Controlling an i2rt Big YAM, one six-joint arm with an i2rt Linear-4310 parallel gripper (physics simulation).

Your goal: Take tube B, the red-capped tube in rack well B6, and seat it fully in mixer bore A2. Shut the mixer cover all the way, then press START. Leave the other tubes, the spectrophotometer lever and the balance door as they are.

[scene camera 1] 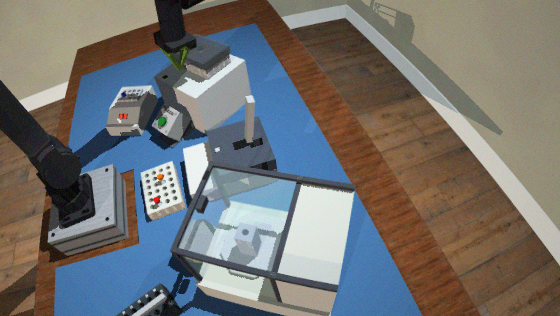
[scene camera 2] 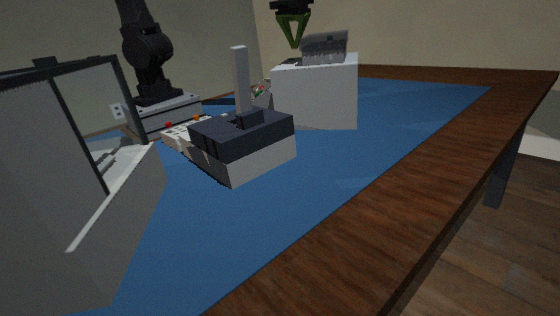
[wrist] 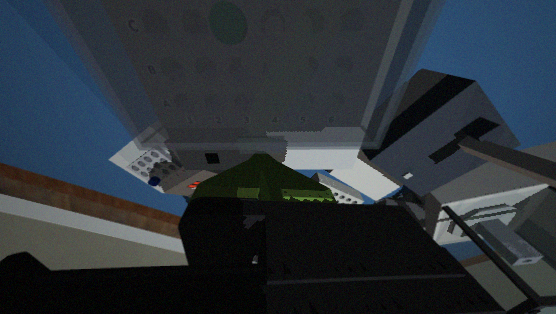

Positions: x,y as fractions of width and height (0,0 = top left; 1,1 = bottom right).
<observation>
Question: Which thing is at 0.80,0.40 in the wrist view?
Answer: A device with an upright post.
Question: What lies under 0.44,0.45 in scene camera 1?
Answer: A device with an upright post.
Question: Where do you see a clear mixer cover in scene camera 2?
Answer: At 0.59,0.12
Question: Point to a clear mixer cover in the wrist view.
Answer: At 0.47,0.27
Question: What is the gripper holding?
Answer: A clear mixer cover.
</observation>
